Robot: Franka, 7 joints.
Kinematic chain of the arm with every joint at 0, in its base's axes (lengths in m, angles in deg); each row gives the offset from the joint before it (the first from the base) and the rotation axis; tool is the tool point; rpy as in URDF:
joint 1: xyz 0 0 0.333 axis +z
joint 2: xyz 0 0 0 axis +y
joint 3: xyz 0 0 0.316 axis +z
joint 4: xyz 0.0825 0 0 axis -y
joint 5: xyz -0.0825 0 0.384 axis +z
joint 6: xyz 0 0 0 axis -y
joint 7: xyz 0.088 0 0 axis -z
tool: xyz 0 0 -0.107 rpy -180 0 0
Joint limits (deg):
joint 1: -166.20..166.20
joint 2: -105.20..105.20
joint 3: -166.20..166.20
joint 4: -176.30..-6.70
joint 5: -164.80..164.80
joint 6: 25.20..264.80
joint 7: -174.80..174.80
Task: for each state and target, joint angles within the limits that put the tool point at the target. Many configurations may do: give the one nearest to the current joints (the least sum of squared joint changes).
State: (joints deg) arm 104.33 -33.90 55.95 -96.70 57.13 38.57 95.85
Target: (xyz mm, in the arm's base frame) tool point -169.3 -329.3 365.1
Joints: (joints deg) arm 133.46 -40.47 85.32 -129.34 50.93 30.00 95.85
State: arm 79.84 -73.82 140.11 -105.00 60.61 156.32 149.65
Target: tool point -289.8 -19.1 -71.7
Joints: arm 78.68 -77.78 148.15 -138.50 61.95 150.45 149.65
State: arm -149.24 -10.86 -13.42 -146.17 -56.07 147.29 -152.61
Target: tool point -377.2 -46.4 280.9
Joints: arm -155.68 -13.55 -19.27 -157.93 -56.17 143.37 -152.61
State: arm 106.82 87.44 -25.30 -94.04 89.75 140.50 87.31
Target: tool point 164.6 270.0 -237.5
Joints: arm 105.72 92.60 -22.63 -107.13 89.70 139.84 87.31
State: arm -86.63 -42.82 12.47 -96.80 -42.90 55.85 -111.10
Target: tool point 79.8 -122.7 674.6
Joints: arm -81.48 -56.58 21.10 -125.82 -31.95 41.39 -111.10
